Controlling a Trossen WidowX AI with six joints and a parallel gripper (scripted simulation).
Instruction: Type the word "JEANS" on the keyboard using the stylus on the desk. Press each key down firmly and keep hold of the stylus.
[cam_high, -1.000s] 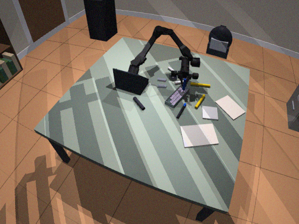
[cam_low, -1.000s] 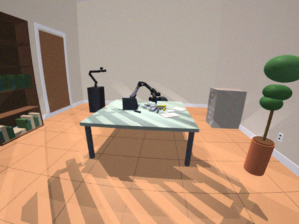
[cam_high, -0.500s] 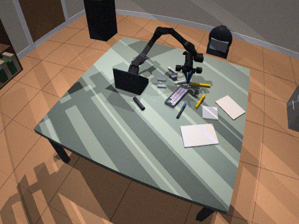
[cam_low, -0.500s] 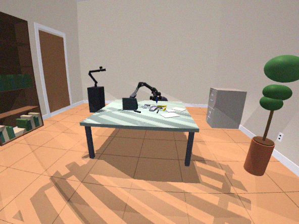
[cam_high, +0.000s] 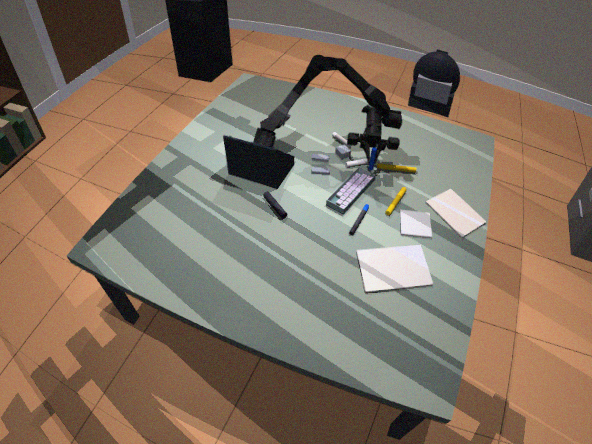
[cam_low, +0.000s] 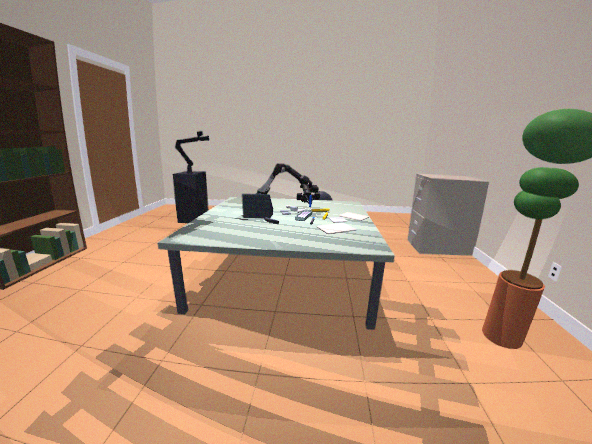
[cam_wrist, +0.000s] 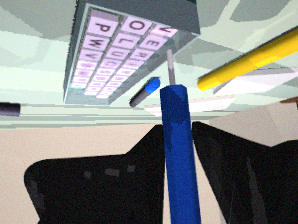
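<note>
My gripper tip is 30 mm short of the blue-capped black pen, 170 mm to the left of it and 80 mm above it. Round my gripper tip: blue stylus (10 mm below); grey stylus tip (50 mm below).
</note>
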